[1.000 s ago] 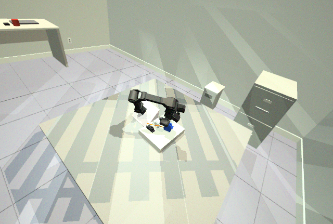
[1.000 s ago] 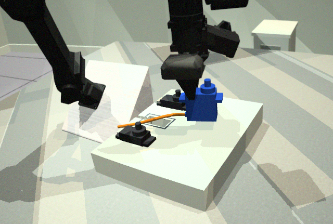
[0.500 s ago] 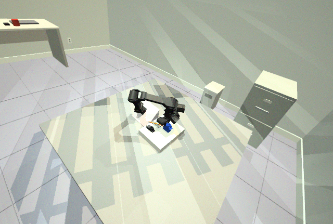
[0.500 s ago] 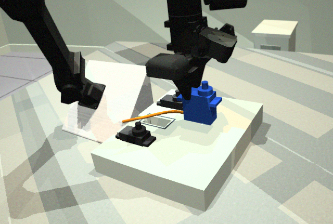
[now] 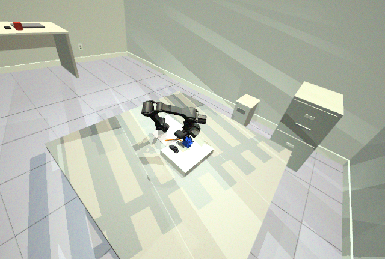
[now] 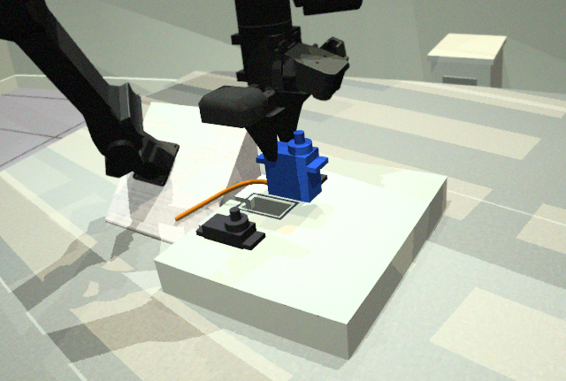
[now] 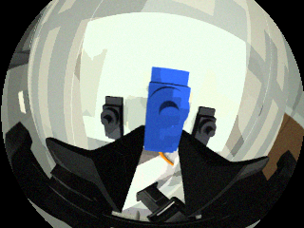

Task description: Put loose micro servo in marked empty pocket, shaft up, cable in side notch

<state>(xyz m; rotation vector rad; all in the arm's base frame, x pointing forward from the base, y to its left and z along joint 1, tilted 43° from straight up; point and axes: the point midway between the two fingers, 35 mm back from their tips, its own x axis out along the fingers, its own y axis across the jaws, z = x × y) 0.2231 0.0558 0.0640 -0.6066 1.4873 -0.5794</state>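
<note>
My gripper tip is now 100 mm above the white deck and 80 mm short of it.
</note>
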